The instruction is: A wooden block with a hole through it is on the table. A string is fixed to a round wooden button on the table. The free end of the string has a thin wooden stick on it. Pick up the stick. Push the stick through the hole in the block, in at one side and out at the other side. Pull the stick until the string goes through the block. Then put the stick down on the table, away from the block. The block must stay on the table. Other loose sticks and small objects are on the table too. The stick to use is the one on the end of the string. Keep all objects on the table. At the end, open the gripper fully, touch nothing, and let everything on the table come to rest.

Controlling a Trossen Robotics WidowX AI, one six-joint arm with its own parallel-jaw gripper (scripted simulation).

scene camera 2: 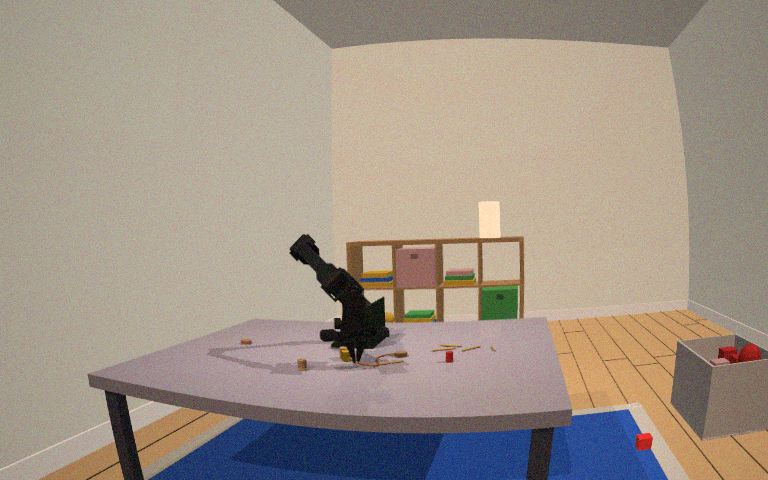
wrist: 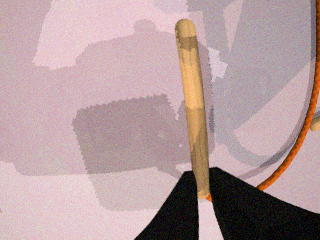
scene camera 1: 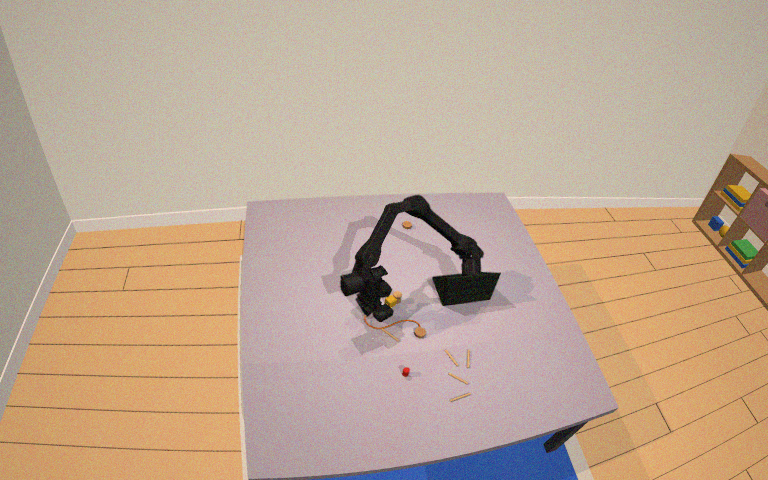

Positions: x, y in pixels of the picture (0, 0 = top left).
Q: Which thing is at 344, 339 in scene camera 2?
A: My gripper.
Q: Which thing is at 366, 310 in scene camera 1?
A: My gripper.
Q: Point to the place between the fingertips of my gripper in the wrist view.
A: At 200, 177
